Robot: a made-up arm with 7 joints. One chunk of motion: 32 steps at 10 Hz.
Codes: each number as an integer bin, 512 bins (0 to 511) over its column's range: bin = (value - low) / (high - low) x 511, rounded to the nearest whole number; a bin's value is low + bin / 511 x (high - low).
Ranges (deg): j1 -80..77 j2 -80..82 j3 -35..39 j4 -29..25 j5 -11..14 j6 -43..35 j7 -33..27
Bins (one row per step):
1: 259 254 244 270 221 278 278
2: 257 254 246 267 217 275 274
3: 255 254 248 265 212 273 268
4: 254 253 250 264 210 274 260
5: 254 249 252 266 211 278 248
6: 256 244 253 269 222 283 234
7: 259 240 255 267 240 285 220
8: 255 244 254 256 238 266 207
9: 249 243 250 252 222 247 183
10: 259 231 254 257 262 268 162
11: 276 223 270 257 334 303 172
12: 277 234 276 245 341 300 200
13: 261 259 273 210 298 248 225
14: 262 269 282 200 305 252 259
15: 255 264 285 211 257 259 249
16: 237 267 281 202 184 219 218
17: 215 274 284 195 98 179 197
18: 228 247 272 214 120 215 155
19: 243 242 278 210 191 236 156
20: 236 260 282 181 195 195 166
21: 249 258 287 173 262 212 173
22: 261 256 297 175 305 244 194
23: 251 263 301 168 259 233 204
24: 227 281 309 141 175 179 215
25: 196 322 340 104 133 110 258
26: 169 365 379 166 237 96 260
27: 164 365 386 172 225 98 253
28: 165 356 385 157 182 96 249
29: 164 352 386 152 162 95 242
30: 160 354 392 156 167 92 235
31: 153 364 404 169 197 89 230
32: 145 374 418 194 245 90 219
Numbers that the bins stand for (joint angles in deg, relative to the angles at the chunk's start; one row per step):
1: -0.42 0.52 0.33 -0.47 -0.19 -0.57 -0.36
2: -1.04 0.52 0.62 -0.78 -0.38 -1.02 -0.83
3: -1.65 0.52 0.91 -1.00 -0.63 -1.33 -1.53
4: -1.96 0.21 1.20 -1.10 -0.73 -1.18 -2.47
5: -1.96 -1.06 1.49 -0.89 -0.68 -0.57 -3.88
6: -1.35 -2.65 1.64 -0.57 -0.14 0.20 -5.52
7: -0.42 -3.91 1.93 -0.78 0.74 0.50 -7.17
8: -1.65 -2.65 1.78 -1.95 0.64 -2.40 -8.69
9: -3.50 -2.96 1.20 -2.37 -0.14 -5.30 -11.51
10: -0.42 -6.77 1.78 -1.84 1.82 -2.09 -13.98
11: 4.80 -9.30 4.10 -1.84 5.34 3.25 -12.80
12: 5.11 -5.82 4.97 -3.11 5.68 2.79 -9.52
13: 0.19 2.11 4.53 -6.81 3.58 -5.14 -6.58
14: 0.50 5.28 5.84 -7.86 3.92 -4.53 -2.59
15: -1.65 3.69 6.27 -6.70 1.57 -3.47 -3.76
16: -7.18 4.65 5.69 -7.65 -2.00 -9.57 -7.40
17: -13.94 6.86 6.13 -8.39 -6.21 -15.68 -9.87
18: -9.95 -1.69 4.39 -6.39 -5.13 -10.18 -14.80
19: -5.34 -3.28 5.26 -6.81 -1.66 -6.98 -14.68
20: -7.49 2.43 5.84 -9.87 -1.46 -13.23 -13.51
21: -3.50 1.79 6.56 -10.72 1.82 -10.64 -12.69
22: 0.19 1.16 8.01 -10.51 3.92 -5.76 -10.22
23: -2.88 3.38 8.59 -11.25 1.67 -7.43 -9.05
24: -10.26 9.08 9.75 -14.10 -2.44 -15.68 -7.76
25: -19.78 22.08 14.24 -18.01 -4.49 -26.21 -2.71
26: -28.08 35.71 19.88 -11.46 0.59 -28.35 -2.47
27: -29.61 35.71 20.90 -10.82 0.01 -28.04 -3.29
28: -29.31 32.86 20.75 -12.41 -2.10 -28.35 -3.76
29: -29.61 31.59 20.90 -12.94 -3.07 -28.50 -4.59
30: -30.84 32.23 21.77 -12.51 -2.83 -28.96 -5.41
31: -32.99 35.40 23.50 -11.14 -1.36 -29.41 -5.99
32: -35.45 38.57 25.53 -8.50 0.99 -29.26 -7.29

